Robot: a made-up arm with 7 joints. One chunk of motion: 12 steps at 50 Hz.
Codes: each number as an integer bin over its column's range. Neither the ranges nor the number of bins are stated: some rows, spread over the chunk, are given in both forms.
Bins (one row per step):
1: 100 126 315 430 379 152 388
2: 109 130 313 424 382 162 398
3: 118 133 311 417 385 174 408
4: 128 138 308 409 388 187 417
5: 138 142 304 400 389 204 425
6: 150 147 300 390 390 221 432
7: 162 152 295 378 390 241 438
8: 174 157 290 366 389 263 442
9: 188 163 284 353 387 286 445
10: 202 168 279 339 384 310 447
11: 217 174 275 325 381 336 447
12: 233 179 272 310 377 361 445
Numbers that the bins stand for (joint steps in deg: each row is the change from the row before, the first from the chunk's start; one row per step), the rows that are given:
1: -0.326 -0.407 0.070 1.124 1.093 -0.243 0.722
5: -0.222 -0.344 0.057 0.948 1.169 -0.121 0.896
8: -0.123 -0.286 0.041 0.749 1.169 0.018 0.976
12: 0.038 -0.199 0.019 0.420 1.077 0.248 0.990
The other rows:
2: -0.301 -0.391 0.068 1.089 1.115 -0.220 0.769
3: -0.277 -0.379 0.065 1.048 1.138 -0.191 0.816
4: -0.249 -0.360 0.062 1.001 1.161 -0.161 0.859
6: -0.189 -0.325 0.052 0.890 1.177 -0.081 0.929
7: -0.156 -0.305 0.046 0.819 1.177 -0.034 0.957
9: -0.085 -0.262 0.033 0.672 1.154 0.072 0.990
10: -0.047 -0.242 0.028 0.590 1.131 0.128 0.999
11: -0.005 -0.219 0.023 0.508 1.108 0.189 0.999

